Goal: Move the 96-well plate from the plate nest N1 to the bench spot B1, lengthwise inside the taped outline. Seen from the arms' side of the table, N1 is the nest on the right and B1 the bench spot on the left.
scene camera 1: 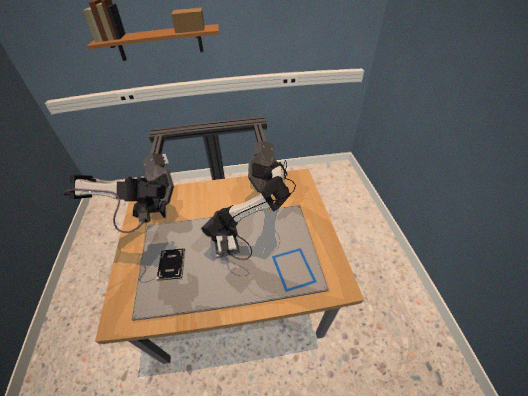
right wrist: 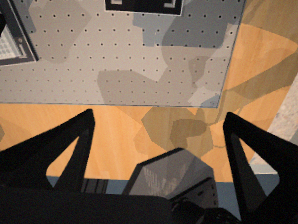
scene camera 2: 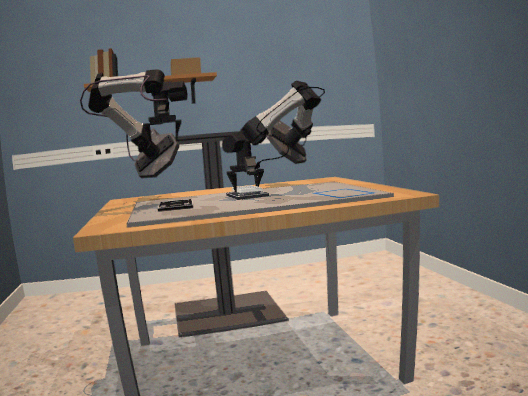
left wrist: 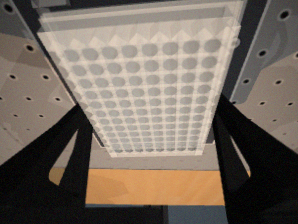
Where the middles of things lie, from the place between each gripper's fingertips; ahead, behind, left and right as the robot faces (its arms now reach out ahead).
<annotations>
I see my left gripper right at the white 96-well plate (left wrist: 149, 84).
Now: right hand 20 mm short of the white 96-well plate, 300 mm to the right of it and 210 mm above it.
</annotations>
